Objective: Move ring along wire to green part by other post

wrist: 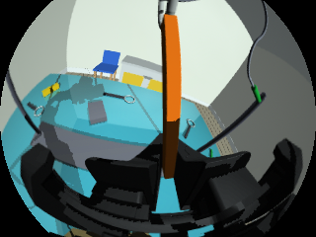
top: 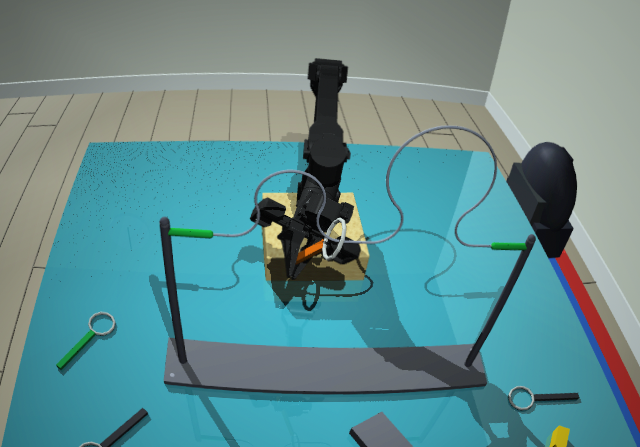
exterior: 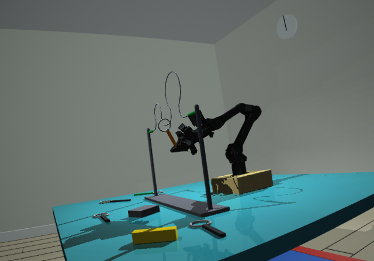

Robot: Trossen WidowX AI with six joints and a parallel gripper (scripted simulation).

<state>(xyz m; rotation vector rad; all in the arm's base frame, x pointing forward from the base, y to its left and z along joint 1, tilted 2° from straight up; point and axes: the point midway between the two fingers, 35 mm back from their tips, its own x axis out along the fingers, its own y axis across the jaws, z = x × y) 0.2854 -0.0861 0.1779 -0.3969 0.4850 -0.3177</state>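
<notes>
Right now my gripper tip is 8 cm below the ring with orange handle, 4 cm to the right of it and 2 cm short of it. From my gripper tip the other things lie so: grey block 22 cm below, 22 cm ahead, 15 cm to the left; then yellow block 50 cm to the left, 34 cm ahead, 22 cm below.
</notes>
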